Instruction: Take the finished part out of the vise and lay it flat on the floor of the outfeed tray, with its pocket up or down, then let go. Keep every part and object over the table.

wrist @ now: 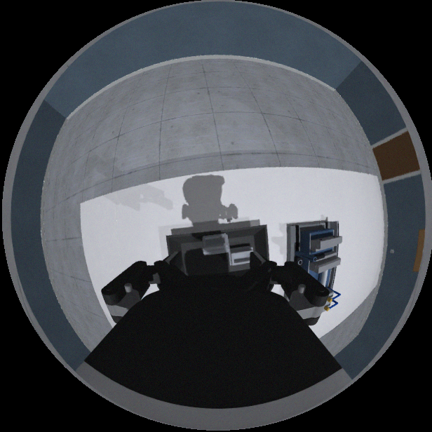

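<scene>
The dark outfeed tray (261, 239) lies below the gripper at the centre. Inside it, a grey block (214, 243) shows between the fingers, and a lighter block (241, 257) with a recess facing the camera lies against its right side, near the right finger. Whether each lies fully flat is hard to tell, and I cannot tell which one came from the vise. My gripper (215, 259) is open, with nothing held, its fingers spread over the tray. The gripper body hides the tray's near part. The blue vise (314, 234) stands to the right, with no part visible between its grey jaws.
The white table (135, 220) reaches its far edge above the tray, with tiled floor beyond. Blue hoses with brass fittings (330, 300) are at the vise's near end. The gripper's shadow falls on the table beyond the tray.
</scene>
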